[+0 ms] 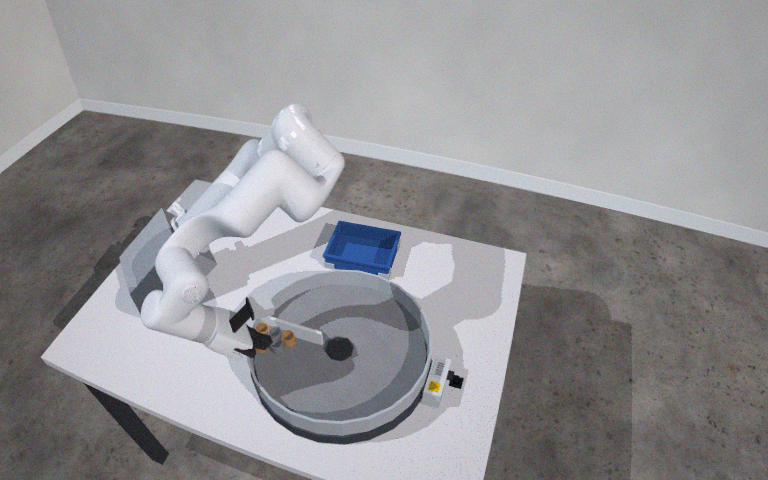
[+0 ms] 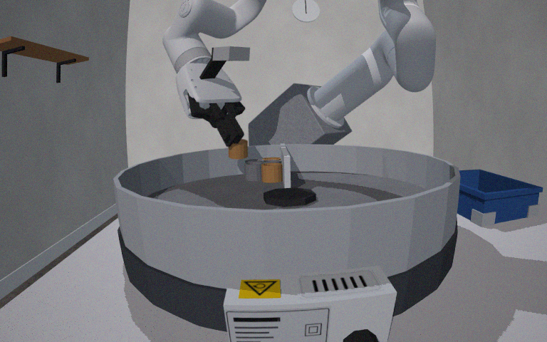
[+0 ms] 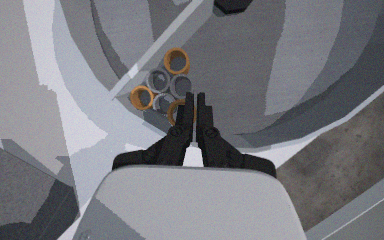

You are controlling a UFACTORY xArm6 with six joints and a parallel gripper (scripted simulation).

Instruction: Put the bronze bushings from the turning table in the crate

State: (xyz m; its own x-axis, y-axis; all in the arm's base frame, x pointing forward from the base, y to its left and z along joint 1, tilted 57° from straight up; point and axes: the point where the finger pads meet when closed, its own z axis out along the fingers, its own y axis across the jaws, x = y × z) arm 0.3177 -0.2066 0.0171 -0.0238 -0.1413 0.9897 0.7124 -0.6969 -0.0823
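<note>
Right now the blue crate is 440 mm to the left of my hand, 110 mm below it and 30 mm behind it. Round my hand: turning table 120 mm to the left, 120 mm ahead, 80 mm below.
</note>
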